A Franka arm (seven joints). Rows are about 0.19 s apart.
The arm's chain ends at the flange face. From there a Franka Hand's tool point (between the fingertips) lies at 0.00 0.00 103.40 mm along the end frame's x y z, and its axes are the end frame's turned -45 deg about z.
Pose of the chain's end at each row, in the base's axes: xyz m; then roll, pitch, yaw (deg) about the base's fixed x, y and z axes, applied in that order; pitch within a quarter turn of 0, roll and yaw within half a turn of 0:
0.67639, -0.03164, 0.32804, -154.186, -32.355, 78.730
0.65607, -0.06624, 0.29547, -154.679, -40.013, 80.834
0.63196, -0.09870, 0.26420, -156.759, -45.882, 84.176
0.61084, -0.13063, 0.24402, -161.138, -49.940, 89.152
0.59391, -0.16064, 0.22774, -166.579, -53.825, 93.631
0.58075, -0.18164, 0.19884, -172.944, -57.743, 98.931
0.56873, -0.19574, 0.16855, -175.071, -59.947, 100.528
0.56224, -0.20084, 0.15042, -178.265, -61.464, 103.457
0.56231, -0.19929, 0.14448, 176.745, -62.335, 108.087
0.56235, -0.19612, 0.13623, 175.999, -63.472, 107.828
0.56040, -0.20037, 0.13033, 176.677, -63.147, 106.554
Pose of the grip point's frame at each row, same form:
0.64197, 0.02601, 0.24941, 171.157, -39.682, 134.533
0.62198, 0.00013, 0.22388, 162.145, -43.335, 142.328
0.59829, -0.02670, 0.19806, 153.897, -44.578, 149.981
0.57852, -0.05525, 0.18105, 147.095, -43.498, 156.436
0.56482, -0.08114, 0.16837, 140.462, -41.887, 161.131
0.55473, -0.09788, 0.14407, 133.838, -40.116, 165.513
0.54370, -0.10970, 0.11696, 130.625, -39.976, 167.356
0.53807, -0.11326, 0.10105, 128.008, -39.156, 169.166
0.53951, -0.11055, 0.09655, 125.708, -37.418, 170.819
0.54096, -0.10605, 0.09016, 124.237, -37.635, 170.792
0.53991, -0.11038, 0.08370, 124.777, -37.759, 169.794

